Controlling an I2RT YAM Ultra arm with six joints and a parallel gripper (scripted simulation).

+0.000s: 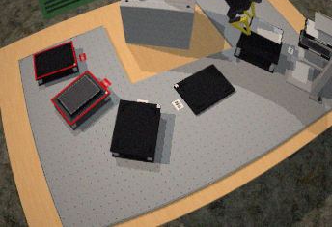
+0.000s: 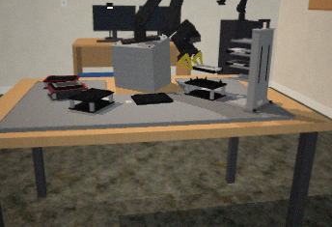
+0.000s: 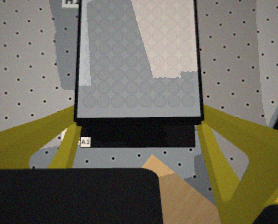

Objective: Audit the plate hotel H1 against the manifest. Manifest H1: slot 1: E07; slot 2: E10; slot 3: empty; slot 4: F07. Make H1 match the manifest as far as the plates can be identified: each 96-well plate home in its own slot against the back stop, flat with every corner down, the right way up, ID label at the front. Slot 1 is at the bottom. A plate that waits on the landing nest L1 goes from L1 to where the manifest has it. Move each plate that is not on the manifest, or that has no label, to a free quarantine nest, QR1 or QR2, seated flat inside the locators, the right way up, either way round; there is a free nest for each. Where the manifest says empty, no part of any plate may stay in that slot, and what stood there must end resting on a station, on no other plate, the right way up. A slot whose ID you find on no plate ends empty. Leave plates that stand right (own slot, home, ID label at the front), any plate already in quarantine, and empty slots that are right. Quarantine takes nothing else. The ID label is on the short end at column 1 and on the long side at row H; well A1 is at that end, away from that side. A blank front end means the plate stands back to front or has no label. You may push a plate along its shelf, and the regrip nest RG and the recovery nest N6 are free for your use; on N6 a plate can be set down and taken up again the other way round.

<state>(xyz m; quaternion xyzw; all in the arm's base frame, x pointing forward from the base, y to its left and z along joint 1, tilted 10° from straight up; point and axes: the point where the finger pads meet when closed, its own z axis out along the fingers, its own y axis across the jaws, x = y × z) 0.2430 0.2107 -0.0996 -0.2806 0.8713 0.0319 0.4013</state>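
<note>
My hand is 4 cm past the A1 mark, 4 cm to the right of it and 7 cm above it. Also, from my hand: H1 tag: 11 cm ahead, 18 cm to the left, 13 cm below; then black regrip nest RG: 5 cm ahead, 3 cm to the left, 7 cm below; then RG tag: 6 cm behind, 7 cm to the left, 13 cm below.
</note>
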